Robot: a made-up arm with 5 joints. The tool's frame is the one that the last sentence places.
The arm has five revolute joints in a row. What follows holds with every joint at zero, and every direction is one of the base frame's. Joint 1 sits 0.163 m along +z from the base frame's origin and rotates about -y. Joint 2 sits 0.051 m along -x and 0.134 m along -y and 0.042 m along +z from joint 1 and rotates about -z. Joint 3 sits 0.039 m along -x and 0.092 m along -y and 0.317 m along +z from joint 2 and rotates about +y. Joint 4 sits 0.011 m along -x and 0.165 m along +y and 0.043 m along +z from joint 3 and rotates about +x. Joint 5 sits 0.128 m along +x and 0.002 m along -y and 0.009 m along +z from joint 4 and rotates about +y. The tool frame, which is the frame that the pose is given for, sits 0.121 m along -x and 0.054 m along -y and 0.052 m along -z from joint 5; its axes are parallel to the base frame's.
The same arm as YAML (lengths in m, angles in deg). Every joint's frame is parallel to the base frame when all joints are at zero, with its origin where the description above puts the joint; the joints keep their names.
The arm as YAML. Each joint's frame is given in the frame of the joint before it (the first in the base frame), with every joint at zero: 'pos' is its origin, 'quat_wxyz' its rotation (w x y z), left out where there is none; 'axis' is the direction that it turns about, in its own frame. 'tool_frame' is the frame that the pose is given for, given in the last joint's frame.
length_unit: m
angle_unit: deg
joints:
  - joint: joint 1
    pos: [0.0, 0.0, 0.163]
    axis: "-y"
  - joint: joint 2
    pos: [-0.051, -0.134, 0.042]
    axis: "-z"
  - joint: joint 3
    pos: [-0.039, -0.092, 0.317]
    axis: "+y"
  - joint: joint 4
    pos: [-0.011, 0.165, 0.043]
    axis: "+x"
  - joint: joint 5
    pos: [0.128, -0.002, 0.009]
    axis: "+y"
tool_frame:
  pos: [-0.121, -0.054, -0.052]

